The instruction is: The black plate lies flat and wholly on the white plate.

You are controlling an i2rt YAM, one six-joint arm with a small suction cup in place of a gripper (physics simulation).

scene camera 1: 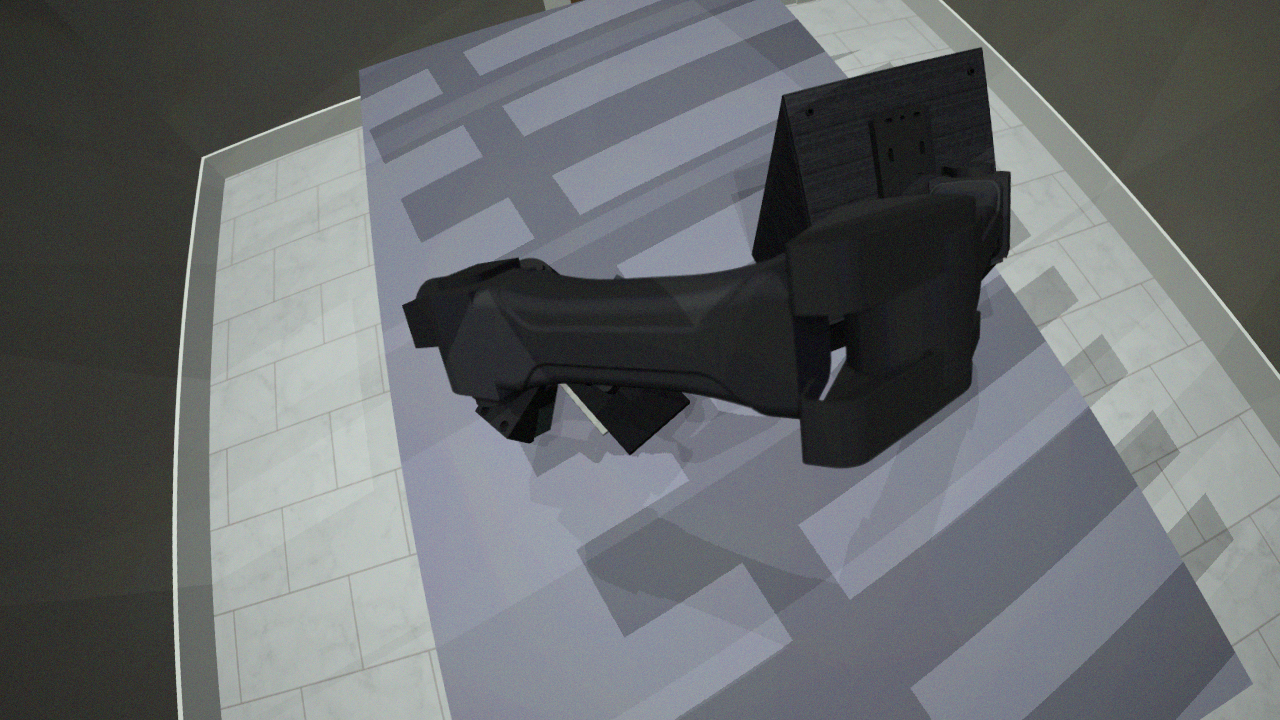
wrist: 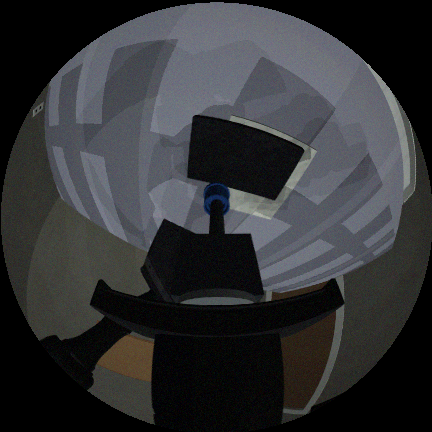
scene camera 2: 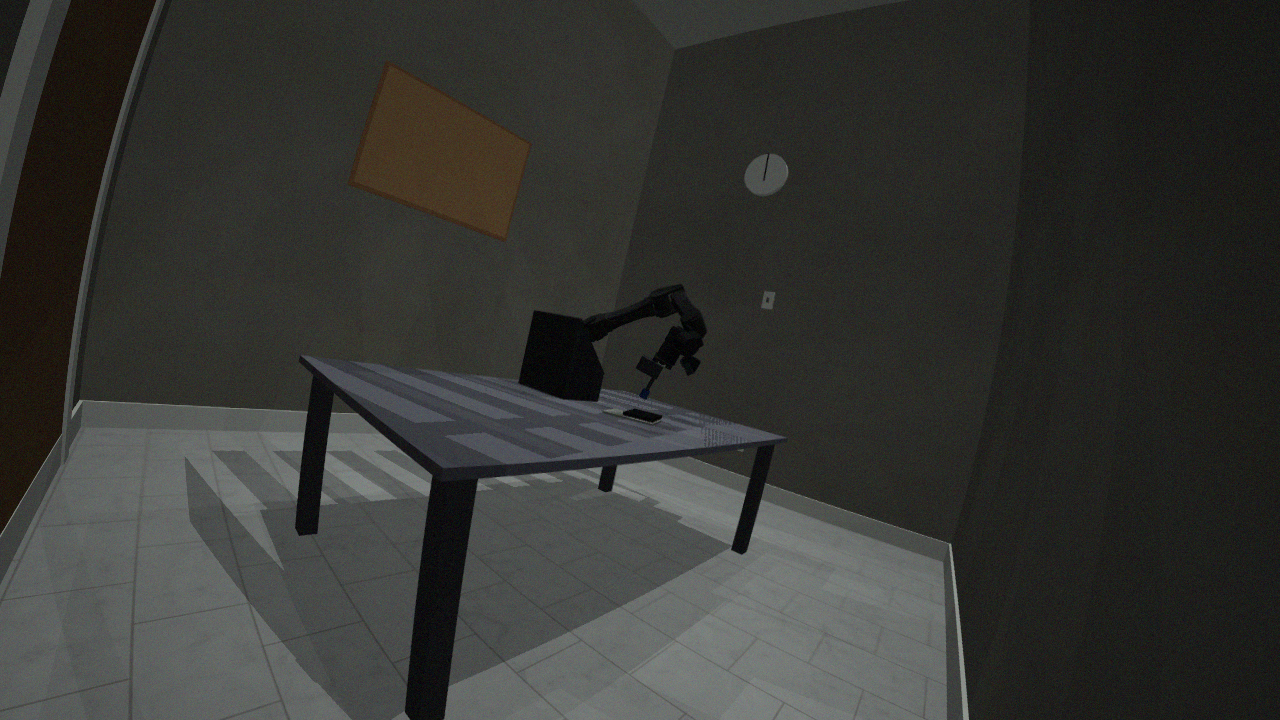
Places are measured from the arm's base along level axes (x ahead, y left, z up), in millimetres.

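Where they show: end effector, tool point: (wrist: 216, 193) (scene camera 2: 642, 397); arm's base, origin of the base link: (wrist: 160, 297) (scene camera 2: 572, 345).
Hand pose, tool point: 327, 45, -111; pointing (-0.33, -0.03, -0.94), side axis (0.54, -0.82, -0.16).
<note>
Things, the pixels of their centre, and the offset from my tool point, as dx, dy, dz.
- black plate, body centre: (scene camera 1: 622, 387) (wrist: 241, 159) (scene camera 2: 643, 415) +27, -12, -55
- white plate, body centre: (scene camera 1: 622, 360) (wrist: 256, 176) (scene camera 2: 632, 416) +15, -51, -63
The black plate (scene camera 1: 640, 416) (scene camera 2: 642, 415) (wrist: 245, 155) lies on the white plate (scene camera 1: 586, 411) (scene camera 2: 614, 411) (wrist: 250, 204). It looks flat but shifted to one side. In the wrist view its left end reaches past where the white plate shows, while white strips show along the far, right and near edges. The white plate's left edge is hidden under it. My blue suction cup (scene camera 2: 643, 393) (wrist: 216, 197) has suction off and holds no plate. It hangs a little above the plates, apart from them. In scene camera 1 my arm hides the cup and most of both plates.
The plates lie on a grey-blue table (scene camera 1: 501, 644) (scene camera 2: 393, 443) with striped shadows. A black upright box-like stand (scene camera 1: 832, 134) (scene camera 2: 559, 358) is at the arm's base. My arm (scene camera 1: 662, 331) (scene camera 2: 684, 313) spans above the table from it.
</note>
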